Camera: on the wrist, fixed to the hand. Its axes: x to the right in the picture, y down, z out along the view.
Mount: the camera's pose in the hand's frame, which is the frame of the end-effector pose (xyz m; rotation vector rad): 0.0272 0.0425 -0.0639 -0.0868 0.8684 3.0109
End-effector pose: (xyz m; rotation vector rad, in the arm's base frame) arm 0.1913 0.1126 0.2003 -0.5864 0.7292 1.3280
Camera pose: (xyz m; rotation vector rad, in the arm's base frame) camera 0.1429 0.0892 0.1392 -0.2905 -0.9640 -1.3529
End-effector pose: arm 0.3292 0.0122 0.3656 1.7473 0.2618 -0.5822
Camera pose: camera 0.3878 0.0588 0.3977 0.4502 -1.5120 2.1567
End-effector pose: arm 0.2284 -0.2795 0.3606 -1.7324 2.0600 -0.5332
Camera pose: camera 0.1550 -0.2972 0.3911 -2.3081 -2.0161 -0.1166
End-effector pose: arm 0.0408 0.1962 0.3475 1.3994 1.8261 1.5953
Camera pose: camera -0.0022 0.1783 0.4143 -1.0206 0.9774 -0.7110
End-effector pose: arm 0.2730 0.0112 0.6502 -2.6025 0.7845 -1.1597
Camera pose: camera 0.2246 -0.0364 0.6951 0.9569 2.3608 -0.3959
